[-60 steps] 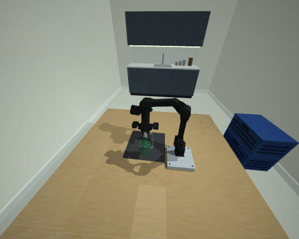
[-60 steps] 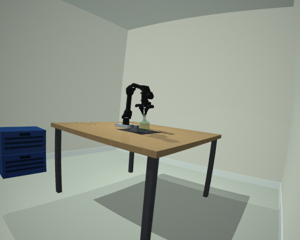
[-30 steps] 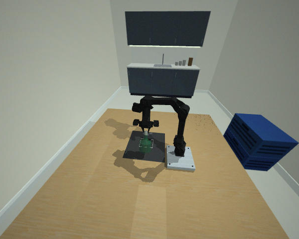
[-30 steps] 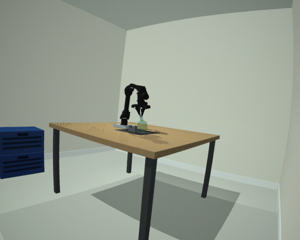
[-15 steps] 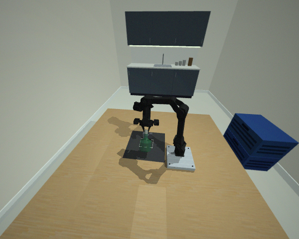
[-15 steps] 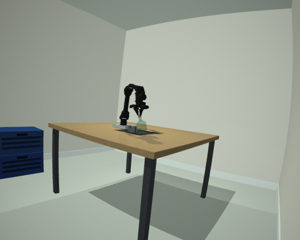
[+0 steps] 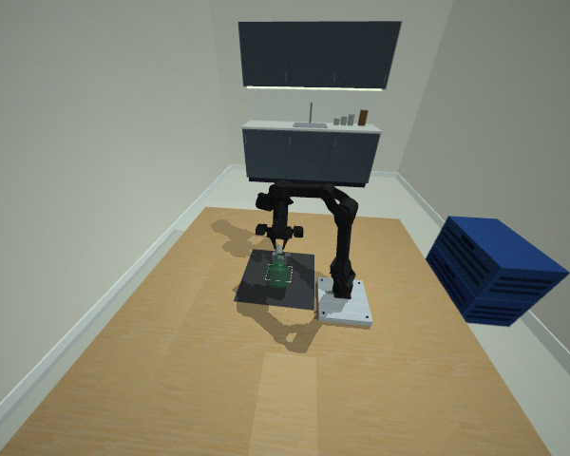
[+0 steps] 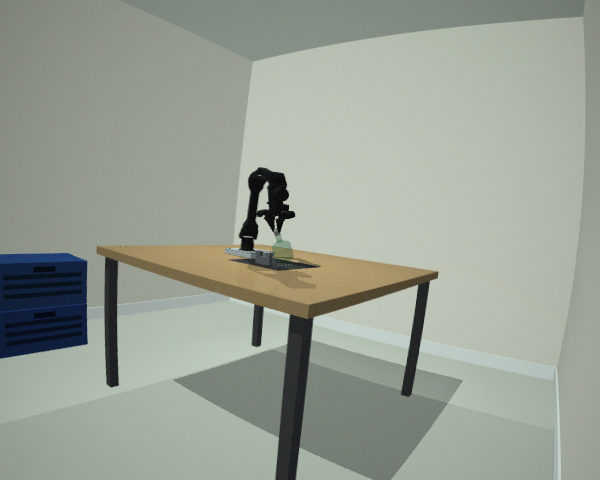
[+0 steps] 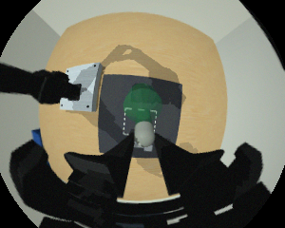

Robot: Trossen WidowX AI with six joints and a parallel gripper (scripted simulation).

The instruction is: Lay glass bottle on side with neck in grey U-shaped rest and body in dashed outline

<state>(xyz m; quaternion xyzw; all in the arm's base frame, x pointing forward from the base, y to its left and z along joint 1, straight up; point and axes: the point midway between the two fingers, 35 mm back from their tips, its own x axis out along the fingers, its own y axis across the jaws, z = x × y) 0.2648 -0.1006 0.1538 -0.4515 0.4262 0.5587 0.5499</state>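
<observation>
The green glass bottle lies 3 cm to the left of my gripper tip and 4 cm below it. Round my gripper tip: dark mat: 1 cm to the left, 15 cm below.
</observation>
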